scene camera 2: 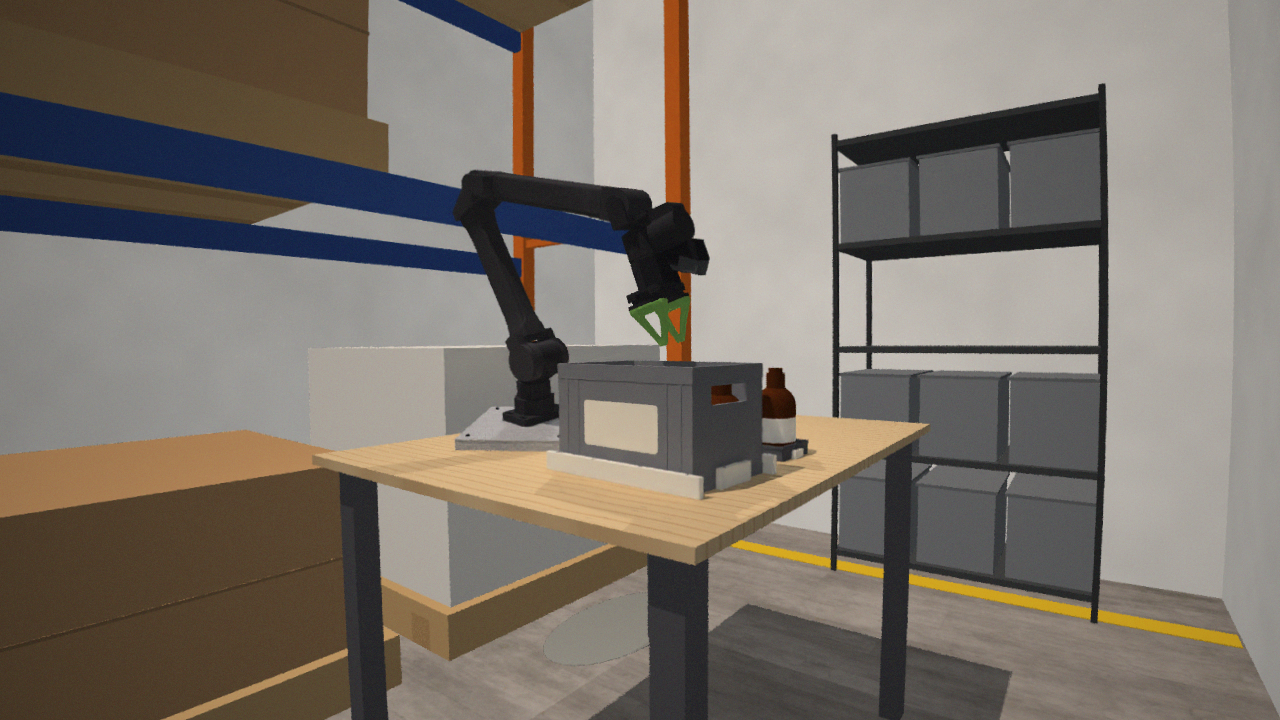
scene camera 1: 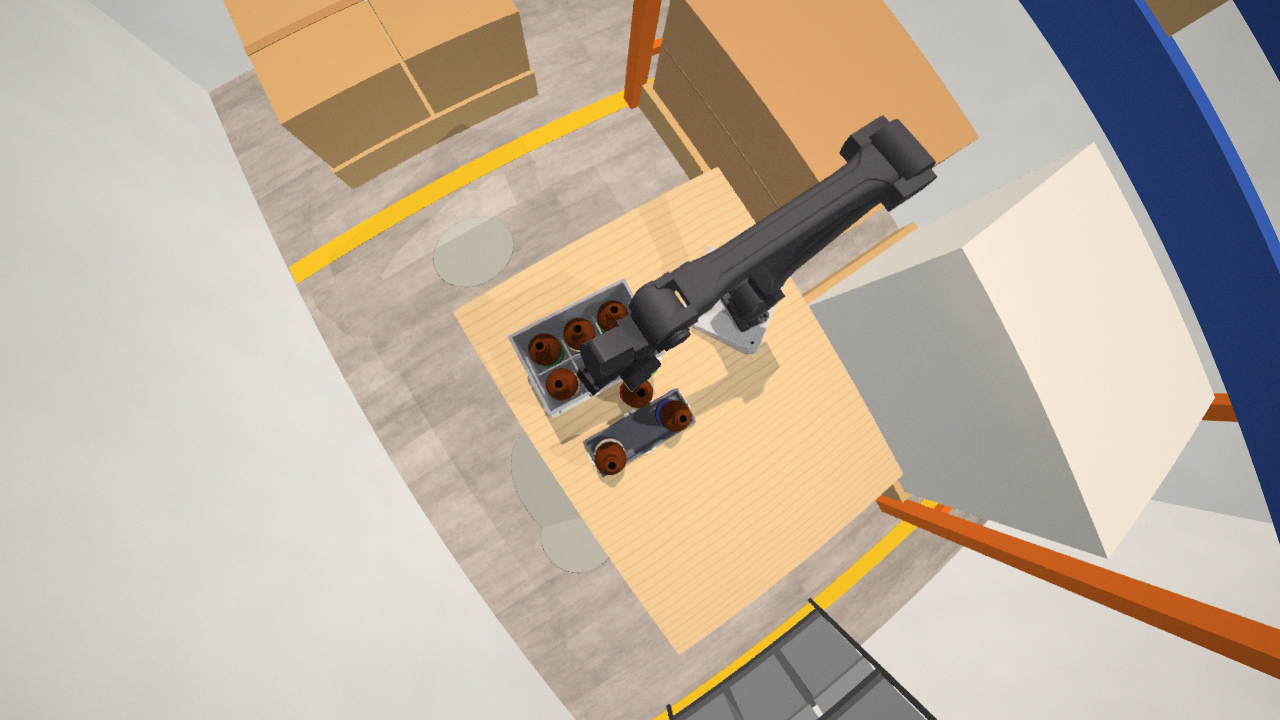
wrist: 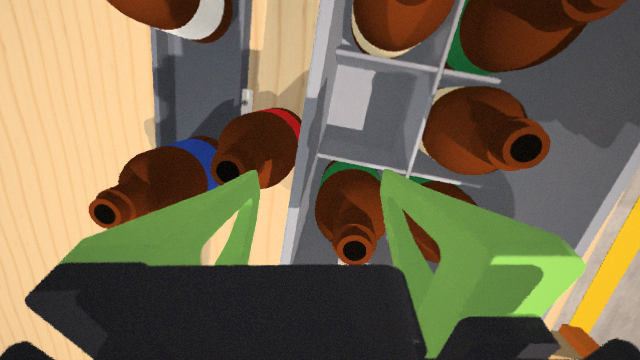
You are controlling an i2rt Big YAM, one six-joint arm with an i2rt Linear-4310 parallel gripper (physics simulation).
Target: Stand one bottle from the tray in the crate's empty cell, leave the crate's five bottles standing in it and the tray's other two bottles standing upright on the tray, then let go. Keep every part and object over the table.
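Frame: origin at the arm's base, x ahead, y left, z up, level; metres.
Where they show: gripper, fingertip midpoint: (scene camera 2: 673,343) (wrist: 320,180); arm's base at its link origin: (scene camera 2: 535,416) (scene camera 1: 743,306).
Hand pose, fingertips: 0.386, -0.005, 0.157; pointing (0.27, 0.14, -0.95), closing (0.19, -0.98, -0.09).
Each offset is from my fingertips to the top centre of the thing, as dx, dy, dz. "spot": to the spot under its first point. Level surfaces: height alone.
The grey crate @(+0.029, -0.075, -0.031) (scene camera 1: 568,309) (scene camera 2: 680,429) (wrist: 312,90) holds five brown bottles; its empty cell @(spot: +0.030, -0.043, -0.198) (wrist: 375,110) is in the row nearest the tray, between two bottles. The arm hides part of the crate in scene camera 1. The red-banded bottle @(-0.026, +0.068, -0.051) (scene camera 1: 636,394) (wrist: 270,140) stands upright on the table, between tray and crate. The blue-banded bottle @(-0.080, +0.160, -0.046) (scene camera 1: 674,415) (wrist: 162,170) and the white-banded bottle @(+0.101, +0.173, -0.046) (scene camera 1: 610,457) (scene camera 2: 778,402) (wrist: 170,12) stand at opposite ends of the tray @(spot: +0.013, +0.178, -0.201) (scene camera 1: 640,436) (wrist: 200,80). My gripper (scene camera 2: 671,342) (wrist: 320,180) is open and empty, above the crate, its fingers tilted.
The arm's base plate (scene camera 1: 738,333) (scene camera 2: 501,433) is on the table @(dz -0.206) (scene camera 1: 769,465) (scene camera 2: 501,479), behind the crate in scene camera 2. Pale strips @(spot: +0.037, -0.179, -0.189) (scene camera 2: 617,472) lie along the crate's foot. A shelf rack (scene camera 2: 1101,358) and large cardboard boxes (scene camera 1: 322,71) stand beyond the table.
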